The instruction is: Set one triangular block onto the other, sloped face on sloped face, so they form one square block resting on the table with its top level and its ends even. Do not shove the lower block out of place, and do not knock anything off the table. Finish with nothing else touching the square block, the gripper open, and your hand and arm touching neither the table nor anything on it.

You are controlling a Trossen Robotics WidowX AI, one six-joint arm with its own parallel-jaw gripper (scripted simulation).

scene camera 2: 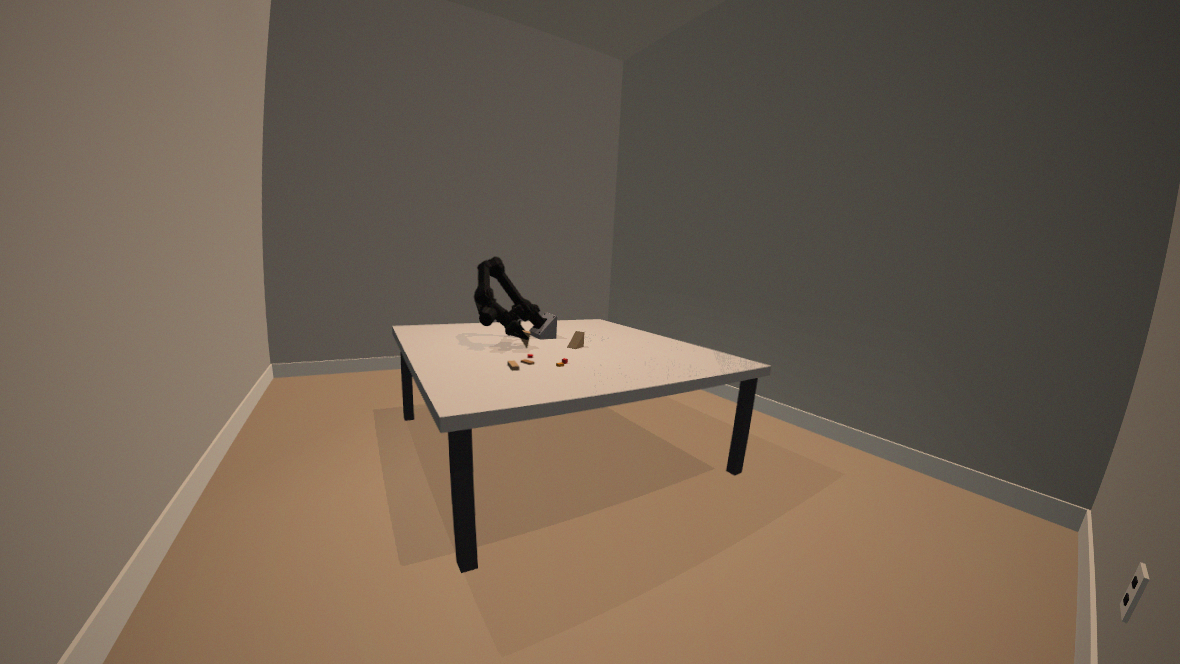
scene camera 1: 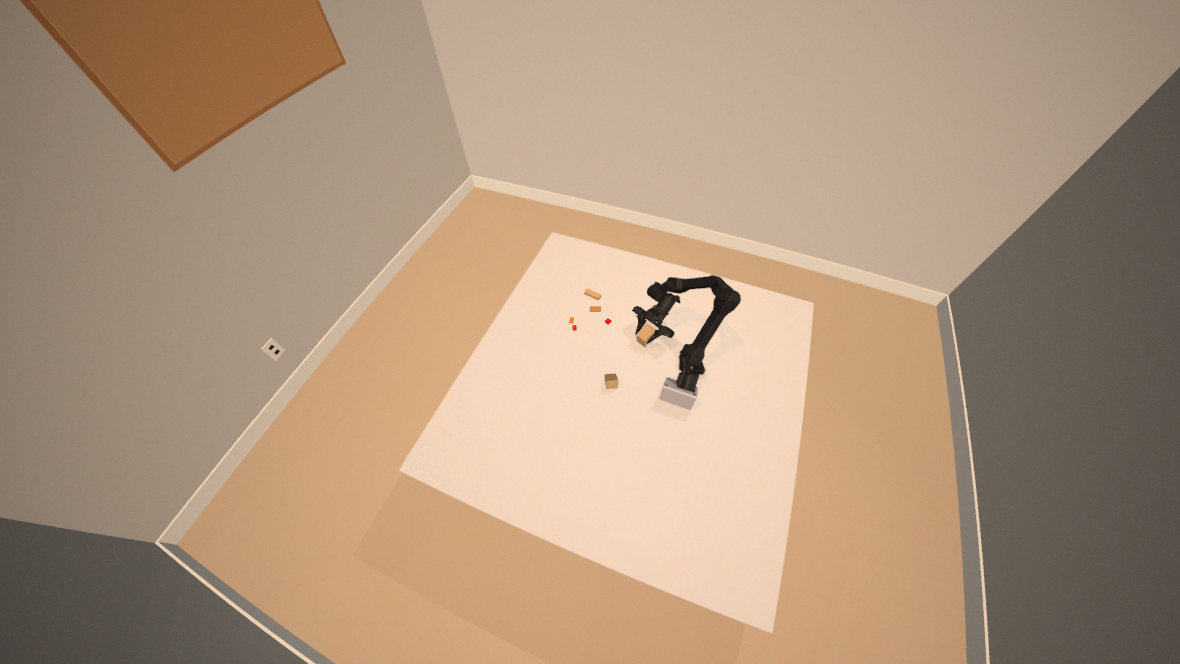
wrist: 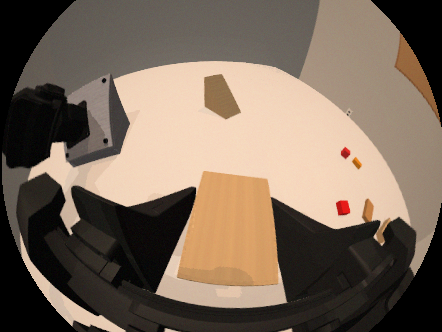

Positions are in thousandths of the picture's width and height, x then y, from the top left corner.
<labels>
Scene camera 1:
my gripper: 544,511
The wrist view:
my gripper: 524,595
triangular block: 524,727
triangular block: 492,291
</labels>
